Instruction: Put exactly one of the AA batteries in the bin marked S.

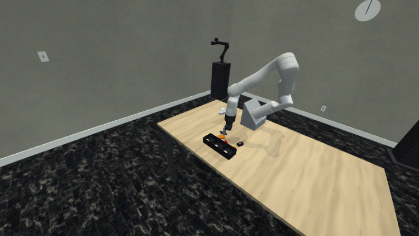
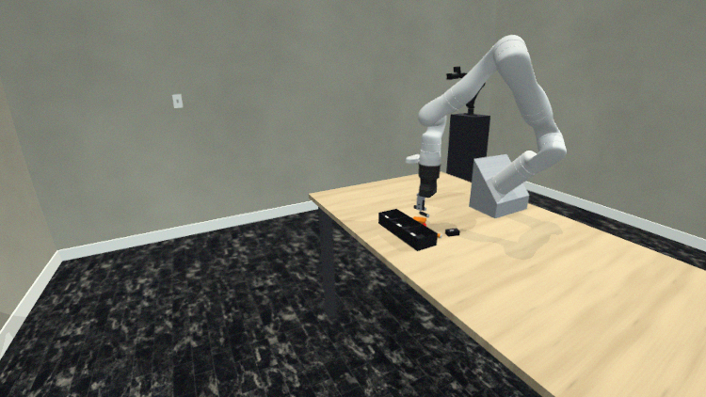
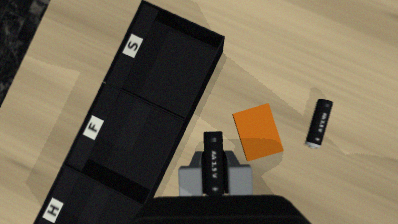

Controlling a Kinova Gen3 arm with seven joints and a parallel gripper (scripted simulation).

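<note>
My gripper is now 80 mm short of the black bin marked S, 10 mm to the right of it and 70 mm above it. Also, from my hand: red AA battery 30 mm to the left, 80 mm below; then short dark stick 10 mm below; then orange block 40 mm behind, 40 mm to the right, 90 mm below.
</note>
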